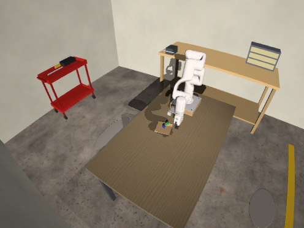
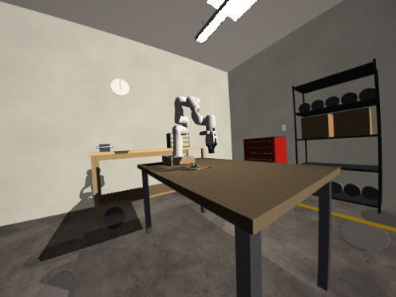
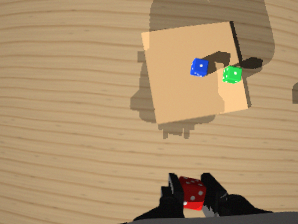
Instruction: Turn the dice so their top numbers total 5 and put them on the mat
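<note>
Right now the blue die is 40 mm behind my hand, 130 mm to the right of it and 110 mm below it. Round my hand: tan mat 40 mm behind, 130 mm to the right, 120 mm below; red die 10 mm below; green die 90 mm behind, 120 mm to the right, 110 mm below.
</note>
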